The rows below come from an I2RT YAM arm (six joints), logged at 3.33 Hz.
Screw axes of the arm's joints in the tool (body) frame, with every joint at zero. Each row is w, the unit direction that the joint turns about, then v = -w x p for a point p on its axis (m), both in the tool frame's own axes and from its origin. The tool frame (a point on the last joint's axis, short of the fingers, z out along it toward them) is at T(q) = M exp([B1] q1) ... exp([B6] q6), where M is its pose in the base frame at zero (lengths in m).
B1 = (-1, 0, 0, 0.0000, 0.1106, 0.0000)
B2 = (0, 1, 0, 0.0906, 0.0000, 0.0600)
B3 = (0, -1, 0, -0.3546, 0.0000, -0.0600)
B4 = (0, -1, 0, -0.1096, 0.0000, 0.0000)
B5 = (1, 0, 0, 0.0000, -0.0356, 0.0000)
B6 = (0, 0, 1, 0.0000, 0.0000, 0.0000)
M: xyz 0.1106 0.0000 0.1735 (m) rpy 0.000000 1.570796 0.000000 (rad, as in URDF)
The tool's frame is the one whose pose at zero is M.
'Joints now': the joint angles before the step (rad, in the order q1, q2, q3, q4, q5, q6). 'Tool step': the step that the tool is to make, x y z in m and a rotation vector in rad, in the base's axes. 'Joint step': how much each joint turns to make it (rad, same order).
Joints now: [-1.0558 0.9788 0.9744 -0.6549 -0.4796 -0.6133]
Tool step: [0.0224 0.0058 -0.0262 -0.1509 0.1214 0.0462]
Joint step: [0.1354 0.0047 -0.1050 0.1308 0.1823 -0.1007]
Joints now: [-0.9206 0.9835 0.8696 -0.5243 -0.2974 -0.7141]
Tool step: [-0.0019 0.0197 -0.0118 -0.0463 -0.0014 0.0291]
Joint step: [0.0610 -0.0874 -0.0918 0.0400 0.0423 -0.0044]
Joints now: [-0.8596 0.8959 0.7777 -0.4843 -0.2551 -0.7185]
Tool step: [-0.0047 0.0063 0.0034 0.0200 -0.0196 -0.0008]
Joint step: [0.0002 -0.0333 0.0010 -0.0303 -0.0149 0.0244]
